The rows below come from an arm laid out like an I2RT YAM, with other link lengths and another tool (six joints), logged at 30 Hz.
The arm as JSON. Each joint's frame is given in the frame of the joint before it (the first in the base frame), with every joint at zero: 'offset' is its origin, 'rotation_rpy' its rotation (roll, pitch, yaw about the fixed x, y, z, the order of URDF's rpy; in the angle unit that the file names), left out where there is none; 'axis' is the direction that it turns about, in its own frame. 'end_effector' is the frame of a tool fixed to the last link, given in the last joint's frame.
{
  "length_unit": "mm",
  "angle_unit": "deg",
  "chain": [
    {
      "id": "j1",
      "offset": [
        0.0,
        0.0,
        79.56
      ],
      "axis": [
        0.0,
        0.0,
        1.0
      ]
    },
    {
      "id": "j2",
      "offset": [
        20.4,
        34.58,
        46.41
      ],
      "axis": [
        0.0,
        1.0,
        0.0
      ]
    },
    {
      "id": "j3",
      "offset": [
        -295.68,
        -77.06,
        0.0
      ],
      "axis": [
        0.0,
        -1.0,
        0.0
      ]
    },
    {
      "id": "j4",
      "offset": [
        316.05,
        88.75,
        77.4
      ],
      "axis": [
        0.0,
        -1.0,
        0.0
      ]
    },
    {
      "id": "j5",
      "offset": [
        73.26,
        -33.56,
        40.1
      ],
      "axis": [
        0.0,
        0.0,
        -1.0
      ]
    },
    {
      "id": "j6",
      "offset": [
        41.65,
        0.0,
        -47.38
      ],
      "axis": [
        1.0,
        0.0,
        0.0
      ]
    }
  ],
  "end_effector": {
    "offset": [
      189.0,
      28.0,
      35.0
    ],
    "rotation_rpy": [
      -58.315,
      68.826,
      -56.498
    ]
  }
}
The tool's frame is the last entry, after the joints.
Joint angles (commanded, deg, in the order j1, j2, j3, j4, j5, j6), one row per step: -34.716, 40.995, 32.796, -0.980, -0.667, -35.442; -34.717, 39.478, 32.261, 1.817, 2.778, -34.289; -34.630, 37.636, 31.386, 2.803, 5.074, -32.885; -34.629, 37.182, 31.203, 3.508, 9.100, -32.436; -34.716, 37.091, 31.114, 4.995, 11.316, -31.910; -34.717, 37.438, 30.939, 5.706, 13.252, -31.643; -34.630, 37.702, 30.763, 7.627, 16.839, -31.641; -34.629, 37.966, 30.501, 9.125, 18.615, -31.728; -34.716, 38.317, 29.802, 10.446, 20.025, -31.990; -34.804, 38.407, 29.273, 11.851, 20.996, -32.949; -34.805, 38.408, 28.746, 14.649, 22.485, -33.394; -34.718, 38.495, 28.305, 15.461, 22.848, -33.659; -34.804, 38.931, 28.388, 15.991, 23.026, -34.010; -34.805, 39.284, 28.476, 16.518, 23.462, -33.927; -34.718, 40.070, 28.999, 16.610, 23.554, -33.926; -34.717, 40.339, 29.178, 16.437, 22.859, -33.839; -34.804, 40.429, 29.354, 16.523, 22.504, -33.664; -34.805, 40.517, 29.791, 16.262, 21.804, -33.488; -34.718, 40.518, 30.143, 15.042, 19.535, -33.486; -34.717, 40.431, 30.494, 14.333, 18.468, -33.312
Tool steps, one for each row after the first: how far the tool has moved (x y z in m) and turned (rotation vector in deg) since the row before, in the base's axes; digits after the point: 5 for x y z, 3 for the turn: -0.00893, -0.01106, 0.02010, -1.583, -3.525, -3.565; -0.00920, -0.00462, 0.00940, -0.163, -2.379, -2.310; -0.00983, -0.01333, 0.00518, -0.391, -0.983, -4.043; -0.00576, -0.00797, 0.00802, -0.529, -1.558, -2.318; -0.00358, -0.00725, -0.00030, 0.050, -0.334, -1.941; -0.00816, -0.01137, 0.00653, -0.844, -1.217, -3.500; -0.00407, -0.00592, 0.00321, -0.575, -0.752, -1.776; -0.00296, -0.00557, -0.00329, -0.272, -0.036, -1.504; -0.00271, -0.00338, 0.00029, -0.962, 0.120, -1.095; -0.00497, -0.00371, 0.00858, -1.458, -1.550, -1.514; -0.00035, -0.00069, -0.00137, -0.277, -0.029, -0.296; 0.00032, -0.00175, 0.00041, -0.274, 0.141, -0.293; -0.00046, -0.00183, 0.00131, -0.071, -0.310, -0.428; 0.00241, -0.00135, 0.00073, 0.105, 0.134, -0.004; 0.00296, 0.00131, -0.00071, 0.142, 0.180, 0.700; 0.00075, 0.00038, 0.00190, -0.032, -0.269, 0.282; 0.00214, 0.00187, 0.00297, -0.010, -0.181, 0.711; 0.00729, 0.00685, -0.00244, 0.331, 0.827, 2.347; 0.00270, 0.00334, 0.00088, 0.188, 0.131, 1.078
